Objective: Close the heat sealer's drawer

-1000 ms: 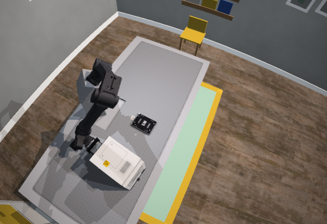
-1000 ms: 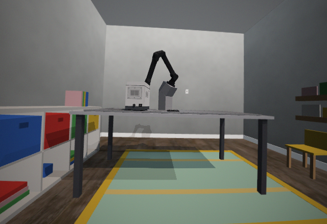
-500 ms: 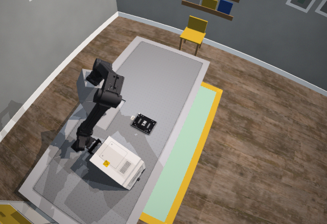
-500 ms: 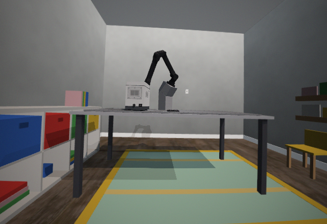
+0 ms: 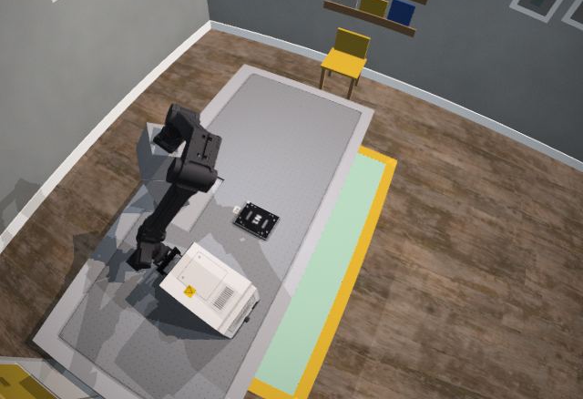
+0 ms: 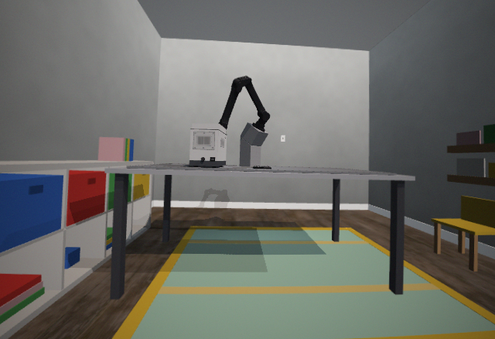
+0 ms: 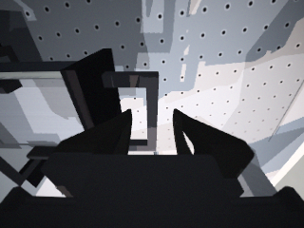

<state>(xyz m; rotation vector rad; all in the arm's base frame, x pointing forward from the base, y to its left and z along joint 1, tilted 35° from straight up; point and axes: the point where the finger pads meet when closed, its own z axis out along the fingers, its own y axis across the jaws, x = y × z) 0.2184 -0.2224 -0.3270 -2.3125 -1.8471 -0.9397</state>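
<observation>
Now: the dark sealer drawer 11 cm ahead of my hand, 1 cm to the right of it and 1 cm below it.
</observation>
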